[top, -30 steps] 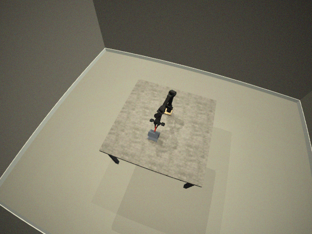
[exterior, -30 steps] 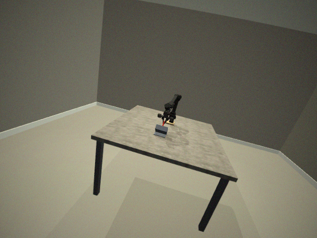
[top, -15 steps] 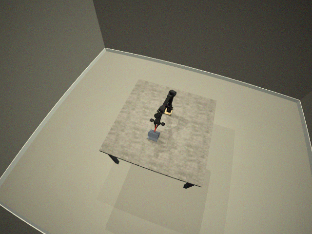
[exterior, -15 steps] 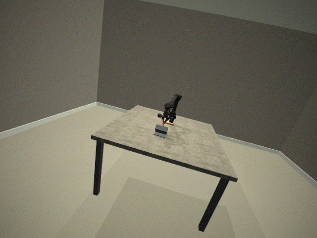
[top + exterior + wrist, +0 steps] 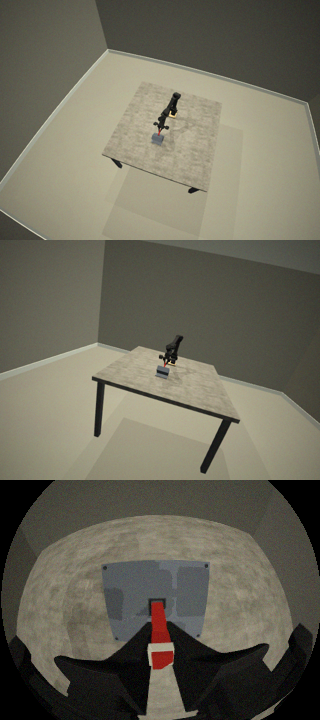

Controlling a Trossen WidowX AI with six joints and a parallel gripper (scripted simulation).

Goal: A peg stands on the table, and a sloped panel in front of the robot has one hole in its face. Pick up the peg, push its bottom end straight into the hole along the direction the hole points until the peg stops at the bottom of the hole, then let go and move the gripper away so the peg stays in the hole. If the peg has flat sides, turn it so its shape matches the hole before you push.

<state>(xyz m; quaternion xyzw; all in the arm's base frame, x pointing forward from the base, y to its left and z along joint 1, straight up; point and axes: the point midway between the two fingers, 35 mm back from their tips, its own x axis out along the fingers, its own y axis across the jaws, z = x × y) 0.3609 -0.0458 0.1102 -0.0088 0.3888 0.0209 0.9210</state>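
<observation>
Right now my gripper tip is 5 cm short of the grey sloped panel and 5 cm above it. From my gripper tip the other things lie so: red peg: 1 cm behind, 1 cm above.
</observation>
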